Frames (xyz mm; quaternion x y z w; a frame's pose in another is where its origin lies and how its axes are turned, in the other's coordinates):
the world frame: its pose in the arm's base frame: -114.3 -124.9 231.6 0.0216 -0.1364 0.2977 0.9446
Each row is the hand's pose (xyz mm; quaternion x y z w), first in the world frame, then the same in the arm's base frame.
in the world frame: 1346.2 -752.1 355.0 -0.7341 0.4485 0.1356 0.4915
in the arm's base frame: 1283.7 -37.1 967.7 -0.8348 0.1351 0.1840 0.5009
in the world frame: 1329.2 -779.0 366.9 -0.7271 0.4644 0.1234 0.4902
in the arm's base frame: 1282.7 -70.1 975.6 -0.8314 0.1527 0.1734 0.5054
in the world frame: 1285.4 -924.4 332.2 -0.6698 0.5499 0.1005 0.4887
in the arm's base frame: 1339.5 -209.7 936.3 -0.7996 0.2512 0.1609 0.5212
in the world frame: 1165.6 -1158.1 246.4 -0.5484 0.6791 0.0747 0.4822
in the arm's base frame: 1399.2 -458.0 830.8 -0.7200 0.4108 0.1540 0.5377
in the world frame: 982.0 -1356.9 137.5 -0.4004 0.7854 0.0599 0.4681
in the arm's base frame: 1394.6 -710.3 684.4 -0.6101 0.5576 0.1583 0.5402
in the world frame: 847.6 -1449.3 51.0 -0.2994 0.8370 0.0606 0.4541
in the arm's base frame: 1362.7 -850.4 568.5 -0.5304 0.6382 0.1697 0.5315
